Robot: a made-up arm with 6 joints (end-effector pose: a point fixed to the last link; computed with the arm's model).
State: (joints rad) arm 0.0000 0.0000 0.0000 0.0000 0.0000 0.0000
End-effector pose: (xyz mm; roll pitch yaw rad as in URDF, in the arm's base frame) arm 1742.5 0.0 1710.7 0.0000 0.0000 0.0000
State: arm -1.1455 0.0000 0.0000 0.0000 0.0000 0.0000
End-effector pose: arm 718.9 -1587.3 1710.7 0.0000 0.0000 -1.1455
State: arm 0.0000 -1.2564 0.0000 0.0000 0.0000 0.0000
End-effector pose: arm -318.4 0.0 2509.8 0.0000 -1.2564 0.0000
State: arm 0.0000 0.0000 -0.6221 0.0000 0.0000 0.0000
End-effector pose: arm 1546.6 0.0 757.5 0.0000 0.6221 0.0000
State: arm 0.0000 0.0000 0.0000 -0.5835 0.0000 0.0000
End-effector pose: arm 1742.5 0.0 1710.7 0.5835 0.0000 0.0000
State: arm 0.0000 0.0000 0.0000 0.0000 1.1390 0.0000
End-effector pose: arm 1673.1 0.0 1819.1 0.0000 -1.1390 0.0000
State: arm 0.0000 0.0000 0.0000 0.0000 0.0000 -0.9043
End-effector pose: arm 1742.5 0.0 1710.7 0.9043 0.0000 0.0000
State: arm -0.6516 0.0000 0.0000 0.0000 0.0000 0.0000
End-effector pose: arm 1385.5 -1056.7 1710.7 0.0000 0.0000 -0.6516
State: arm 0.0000 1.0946 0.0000 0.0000 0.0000 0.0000
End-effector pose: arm 1792.2 0.0 -245.9 0.0000 1.0946 0.0000
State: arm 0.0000 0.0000 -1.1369 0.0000 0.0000 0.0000
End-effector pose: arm 982.5 0.0 177.0 0.0000 1.1369 0.0000
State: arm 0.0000 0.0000 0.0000 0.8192 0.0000 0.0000
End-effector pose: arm 1742.5 0.0 1710.7 -0.8192 0.0000 0.0000
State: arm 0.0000 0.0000 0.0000 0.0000 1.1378 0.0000
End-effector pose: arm 1673.3 0.0 1819.0 0.0000 -1.1378 0.0000
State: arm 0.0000 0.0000 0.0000 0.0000 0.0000 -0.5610
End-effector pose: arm 1742.5 0.0 1710.7 0.5610 0.0000 0.0000
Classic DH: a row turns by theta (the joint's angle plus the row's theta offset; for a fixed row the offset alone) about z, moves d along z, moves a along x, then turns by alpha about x. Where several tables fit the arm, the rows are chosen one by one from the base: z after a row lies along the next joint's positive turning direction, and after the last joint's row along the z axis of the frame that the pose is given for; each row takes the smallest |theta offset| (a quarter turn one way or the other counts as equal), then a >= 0, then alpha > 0; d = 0 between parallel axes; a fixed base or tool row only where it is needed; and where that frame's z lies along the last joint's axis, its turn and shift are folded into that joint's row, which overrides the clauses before.
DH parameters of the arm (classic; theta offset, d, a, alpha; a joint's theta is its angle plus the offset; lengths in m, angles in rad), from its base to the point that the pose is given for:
joint 1: 0 0.6916 0.162 -1.5708
joint 2: -1.5708 0 0.8471 3.1416
joint 3: 0 0 0.172 -1.5708
joint 4: 0 -1.4612 0 1.5708
joint 5: 0 0 0 -1.5708
joint 6: 1.5708 -0.1193 0 1.5708
tool (fixed): -1.5708 0 0 0

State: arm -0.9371 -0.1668 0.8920 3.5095 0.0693 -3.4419
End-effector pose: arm 383.9 -527.4 2985.0 -0.0285 -0.9936 -0.9828
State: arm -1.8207 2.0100 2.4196 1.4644 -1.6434 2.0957
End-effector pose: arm -658.1 -2100.1 1056.1 3.0209 0.1264 2.8671
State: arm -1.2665 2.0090 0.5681 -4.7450 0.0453 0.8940
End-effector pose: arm 396.0 -1243.0 -1212.6 -2.1022 1.4319 -0.9335
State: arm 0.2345 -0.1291 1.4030 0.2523 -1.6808 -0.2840
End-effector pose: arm 57.3 -16.7 2980.9 0.2742 0.1475 -0.0191
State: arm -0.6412 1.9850 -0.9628 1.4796 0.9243 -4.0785
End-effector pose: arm -369.7 394.3 -121.9 -0.7358 0.1885 1.5576
